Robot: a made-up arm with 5 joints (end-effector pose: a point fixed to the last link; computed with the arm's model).
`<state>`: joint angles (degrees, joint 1 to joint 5).
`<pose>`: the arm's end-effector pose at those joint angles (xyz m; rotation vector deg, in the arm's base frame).
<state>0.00 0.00 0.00 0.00 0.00</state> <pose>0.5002 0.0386 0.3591 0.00 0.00 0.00</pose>
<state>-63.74 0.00 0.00 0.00 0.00</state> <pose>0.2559 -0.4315 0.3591 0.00 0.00 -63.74</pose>
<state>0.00 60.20 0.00 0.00 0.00</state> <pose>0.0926 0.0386 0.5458 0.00 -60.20 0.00</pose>
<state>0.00 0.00 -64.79 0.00 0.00</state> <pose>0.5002 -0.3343 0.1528 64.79 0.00 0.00</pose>
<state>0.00 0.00 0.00 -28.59 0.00</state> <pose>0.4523 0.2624 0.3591 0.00 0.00 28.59</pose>
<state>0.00 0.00 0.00 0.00 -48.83</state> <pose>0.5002 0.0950 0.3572 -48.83 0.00 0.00</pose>
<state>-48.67 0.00 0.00 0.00 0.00</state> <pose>0.3593 -0.3501 0.3591 0.00 0.00 -48.67</pose>
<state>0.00 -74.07 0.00 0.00 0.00</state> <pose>0.4838 0.0386 -0.1790 0.00 74.07 0.00</pose>
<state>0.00 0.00 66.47 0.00 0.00</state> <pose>0.5002 0.3882 0.0987 -66.47 0.00 0.00</pose>
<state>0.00 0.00 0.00 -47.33 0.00</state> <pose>0.3641 0.3849 0.3591 0.00 0.00 47.33</pose>
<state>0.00 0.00 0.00 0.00 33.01</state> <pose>0.5002 0.0084 0.3347 33.01 0.00 0.00</pose>
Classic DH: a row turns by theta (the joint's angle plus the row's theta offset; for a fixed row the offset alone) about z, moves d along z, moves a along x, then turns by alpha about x. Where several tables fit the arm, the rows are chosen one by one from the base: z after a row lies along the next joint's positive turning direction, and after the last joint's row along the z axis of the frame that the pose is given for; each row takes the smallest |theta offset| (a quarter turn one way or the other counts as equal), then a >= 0, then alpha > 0; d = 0 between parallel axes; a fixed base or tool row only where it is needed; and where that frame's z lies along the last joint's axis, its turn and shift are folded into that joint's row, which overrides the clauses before.
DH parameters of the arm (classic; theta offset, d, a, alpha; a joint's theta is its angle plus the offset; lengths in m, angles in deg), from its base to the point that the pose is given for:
joint 1: 0 0.1009 0.1354 90
joint 2: -90 -0.0147 0.1388 90
joint 3: -90 0.0983 0.0418 -90
joint 4: 0 -0.3339 0.0082 -90
joint 5: 0 0.4631 -0.0261 -90
tool (fixed): -90 0.0631 0 0

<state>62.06 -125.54 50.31 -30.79 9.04</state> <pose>-0.4779 0.1223 -0.1050 -70.43 133.94 87.92</pose>
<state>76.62 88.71 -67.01 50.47 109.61</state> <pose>0.4850 0.3785 0.2569 -123.37 -72.21 -33.37</pose>
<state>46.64 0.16 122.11 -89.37 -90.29</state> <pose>-0.0554 0.0150 -0.6579 99.81 13.23 -76.77</pose>
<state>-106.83 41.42 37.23 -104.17 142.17</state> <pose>0.5070 -0.2912 -0.2006 104.15 -0.54 -55.05</pose>
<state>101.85 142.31 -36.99 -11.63 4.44</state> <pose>0.1912 -0.2652 0.1275 -118.59 91.60 -74.45</pose>
